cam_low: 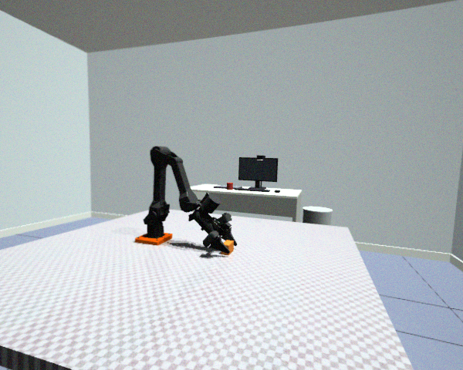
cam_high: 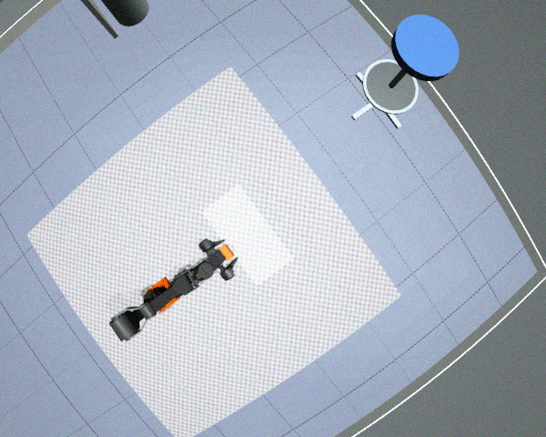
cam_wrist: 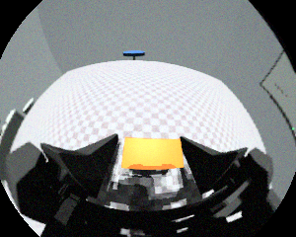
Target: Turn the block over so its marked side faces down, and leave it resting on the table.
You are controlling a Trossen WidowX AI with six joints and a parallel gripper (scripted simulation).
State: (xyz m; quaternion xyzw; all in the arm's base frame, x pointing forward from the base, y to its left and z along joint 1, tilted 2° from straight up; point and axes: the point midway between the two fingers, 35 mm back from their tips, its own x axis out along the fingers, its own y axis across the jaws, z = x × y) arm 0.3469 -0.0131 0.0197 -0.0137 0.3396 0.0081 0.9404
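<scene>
Right now my gripper tip is 3 cm past the orange block.
</scene>
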